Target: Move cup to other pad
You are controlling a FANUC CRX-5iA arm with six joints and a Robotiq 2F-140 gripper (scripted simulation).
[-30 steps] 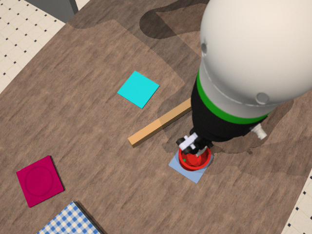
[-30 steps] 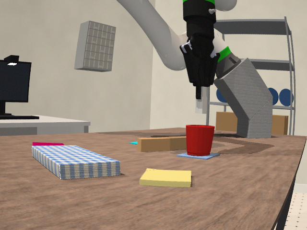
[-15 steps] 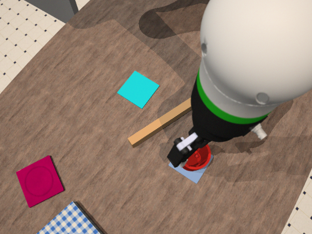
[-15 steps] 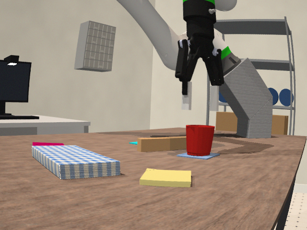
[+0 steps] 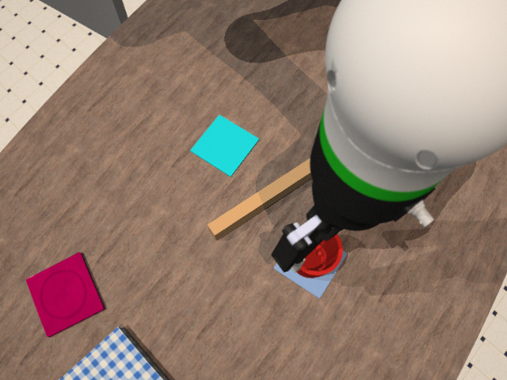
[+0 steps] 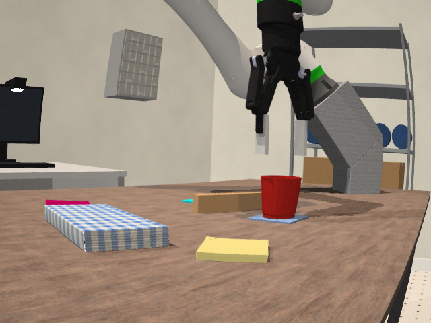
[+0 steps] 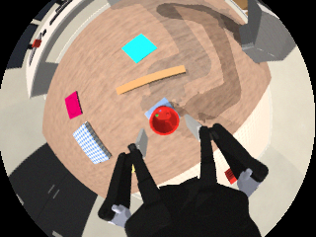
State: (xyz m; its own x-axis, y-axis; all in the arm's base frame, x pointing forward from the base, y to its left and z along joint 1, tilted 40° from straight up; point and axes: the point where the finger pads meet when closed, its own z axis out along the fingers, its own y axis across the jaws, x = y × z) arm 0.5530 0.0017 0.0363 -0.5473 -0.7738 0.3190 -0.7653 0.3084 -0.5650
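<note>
Now: the red cup 11 cm below my hand. From my hand the other things lie so: orange rail 7 cm behind, 9 cm to the right, 13 cm below; then blue marble 1 cm behind, 2 cm to the right, 12 cm below; then blue-checked cloth stack 29 cm ahead, 18 cm to the right, 12 cm below.
</note>
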